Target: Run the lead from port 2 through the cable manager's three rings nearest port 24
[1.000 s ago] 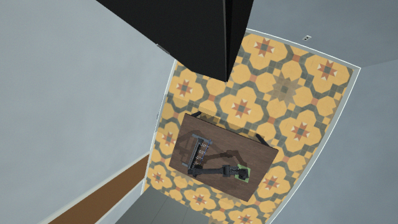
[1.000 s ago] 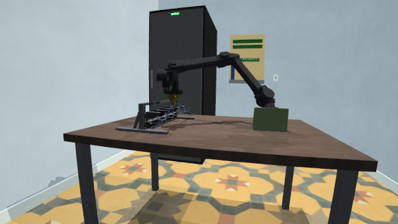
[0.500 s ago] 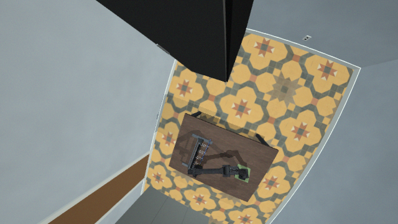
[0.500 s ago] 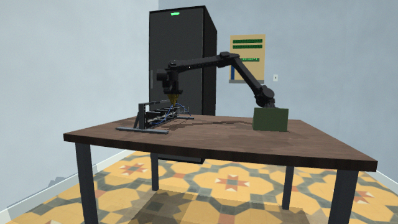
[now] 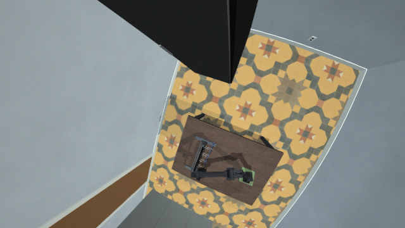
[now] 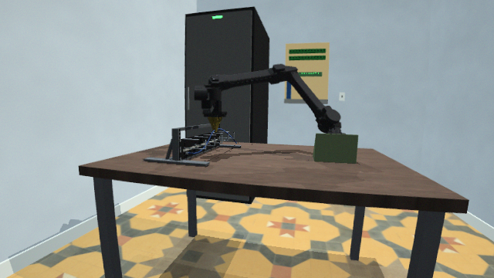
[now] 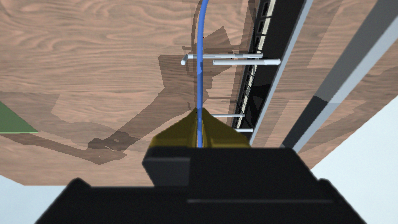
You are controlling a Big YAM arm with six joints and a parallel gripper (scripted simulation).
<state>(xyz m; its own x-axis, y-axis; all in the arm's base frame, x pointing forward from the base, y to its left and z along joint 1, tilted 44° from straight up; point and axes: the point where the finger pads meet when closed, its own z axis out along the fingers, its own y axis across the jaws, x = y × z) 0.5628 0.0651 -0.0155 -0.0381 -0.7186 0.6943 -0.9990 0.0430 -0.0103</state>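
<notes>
Right now my hand is 100 mm short of the rack, 50 mm to the left of it and 60 mm above it.
</notes>
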